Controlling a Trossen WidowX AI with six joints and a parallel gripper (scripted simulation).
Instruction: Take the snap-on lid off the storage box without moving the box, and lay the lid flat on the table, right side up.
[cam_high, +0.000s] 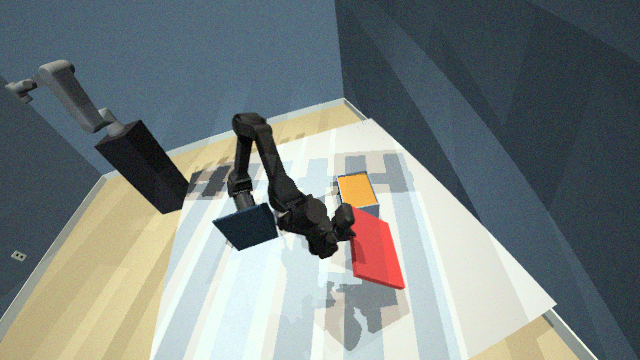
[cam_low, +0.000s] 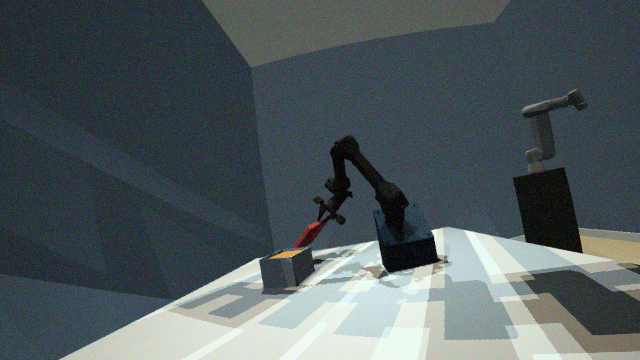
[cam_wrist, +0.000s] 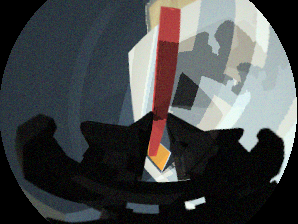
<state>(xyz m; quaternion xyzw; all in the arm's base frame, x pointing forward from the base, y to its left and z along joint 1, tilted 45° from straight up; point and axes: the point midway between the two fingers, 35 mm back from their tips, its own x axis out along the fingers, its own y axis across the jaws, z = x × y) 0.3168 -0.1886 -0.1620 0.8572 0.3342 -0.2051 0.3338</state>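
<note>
The red lid is 60 mm ahead of my gripper tip, 20 mm to the right of it and 50 mm below it. From my gripper tip the other things lie so: storage box 100 mm ahead, 250 mm to the left, 140 mm below.
</note>
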